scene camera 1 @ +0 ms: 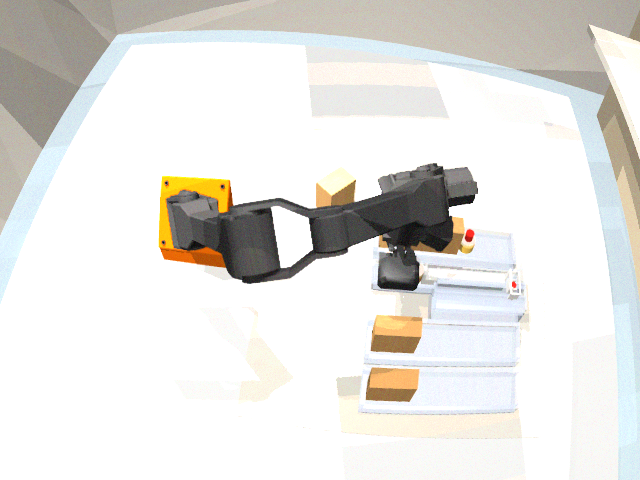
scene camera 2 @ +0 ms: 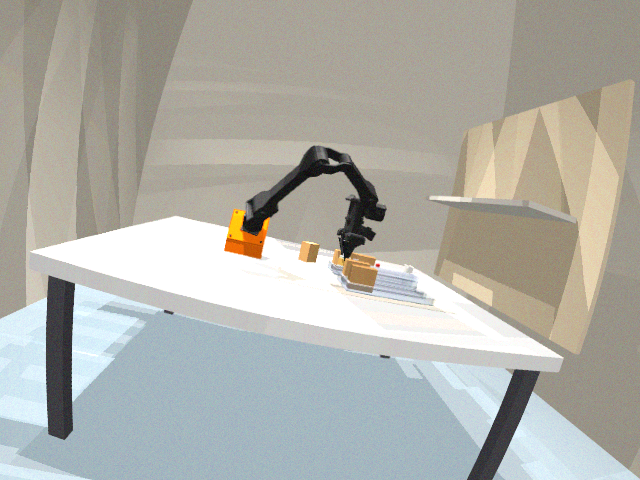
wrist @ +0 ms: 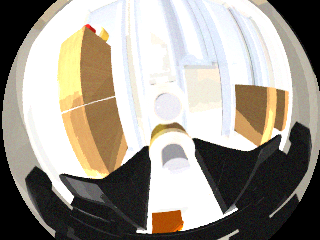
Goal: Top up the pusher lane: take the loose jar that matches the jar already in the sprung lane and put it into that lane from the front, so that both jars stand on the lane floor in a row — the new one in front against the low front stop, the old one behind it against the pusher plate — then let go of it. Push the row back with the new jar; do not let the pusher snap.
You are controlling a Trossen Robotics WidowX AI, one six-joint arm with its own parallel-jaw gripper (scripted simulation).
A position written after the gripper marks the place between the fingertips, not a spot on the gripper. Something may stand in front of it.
In view: the gripper [scene camera 1: 392, 262] and a sprung lane [scene camera 1: 460, 299].
The gripper shows as well in scene camera 2 [scene camera 2: 344, 260] and in the wrist view [wrist: 170, 146].
